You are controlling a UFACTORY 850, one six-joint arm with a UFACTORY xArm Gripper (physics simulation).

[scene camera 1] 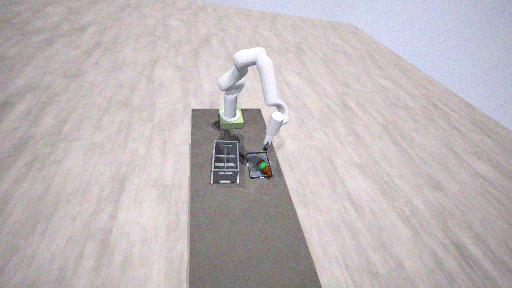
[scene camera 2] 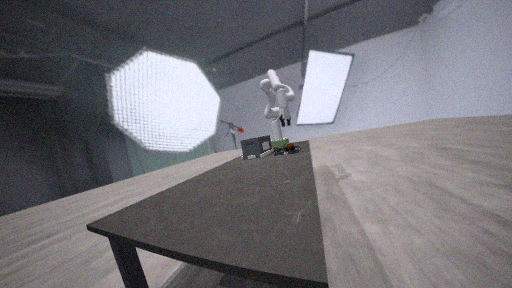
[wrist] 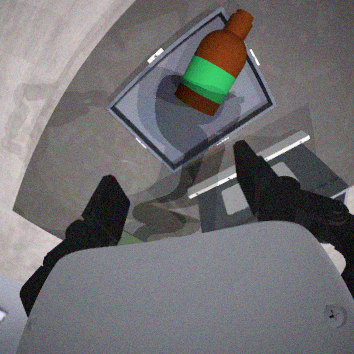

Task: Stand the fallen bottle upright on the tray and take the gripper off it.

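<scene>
The brown bottle with a green label (scene camera 1: pixel 263 167) (scene camera 2: pixel 290 147) (wrist: pixel 212 72) lies on its side on the shallow grey tray (scene camera 1: pixel 253 159) (wrist: pixel 135 107). In the wrist view its base is over the tray floor and its neck sticks out past the rim near one corner. My gripper (scene camera 1: pixel 266 146) (scene camera 2: pixel 285 123) (wrist: pixel 174 175) is open, with nothing between its fingers. It hangs above the tray's end nearer the robot base, apart from the bottle. In the wrist view the bottle lies beyond the fingertips.
A grey divided crate (scene camera 1: pixel 225 176) (scene camera 2: pixel 256 148) (wrist: pixel 312 167) stands beside the tray. The robot's green base block (scene camera 1: pixel 232 123) (scene camera 2: pixel 281 143) (wrist: pixel 131 239) is at the far end of the dark table (scene camera 1: pixel 240 225) (scene camera 2: pixel 225 210). The tray lies near the table's long side edge.
</scene>
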